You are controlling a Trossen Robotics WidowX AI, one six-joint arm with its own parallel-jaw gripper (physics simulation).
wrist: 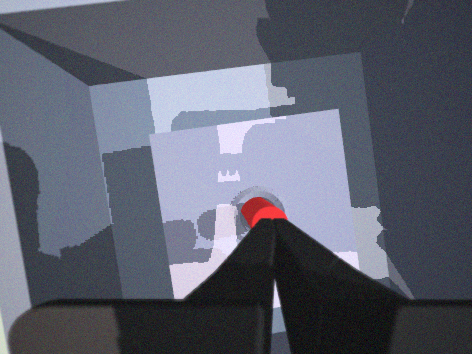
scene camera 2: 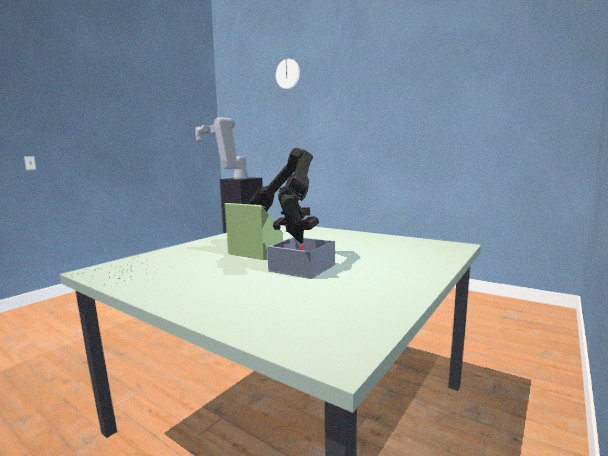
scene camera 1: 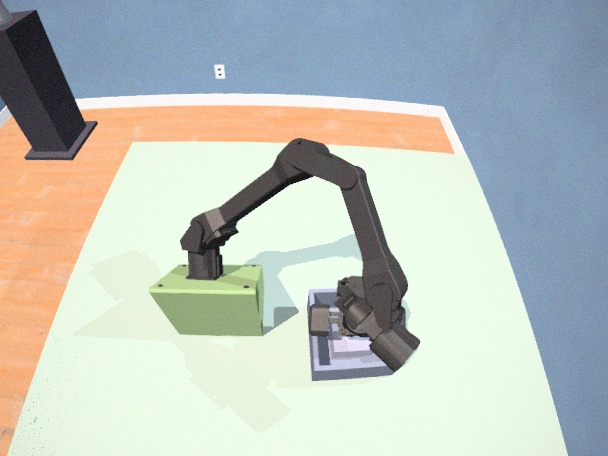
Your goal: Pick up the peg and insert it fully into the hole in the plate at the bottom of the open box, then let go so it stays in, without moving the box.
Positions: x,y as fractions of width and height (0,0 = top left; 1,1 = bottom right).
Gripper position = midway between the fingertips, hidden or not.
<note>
I see my gripper (scene camera 1: 0.58,0.71), a grey-blue box (scene camera 1: 0.53,0.81) and a red peg (wrist: 0.54,0.59).
The grey-blue box also shows in the wrist view (wrist: 0.19,0.25) and in scene camera 2 (scene camera 2: 0.47,0.56). My gripper also shows in the wrist view (wrist: 0.58,0.65) and in scene camera 2 (scene camera 2: 0.50,0.53). Scene camera 1 misses the red peg, which is hidden by my gripper.
</note>
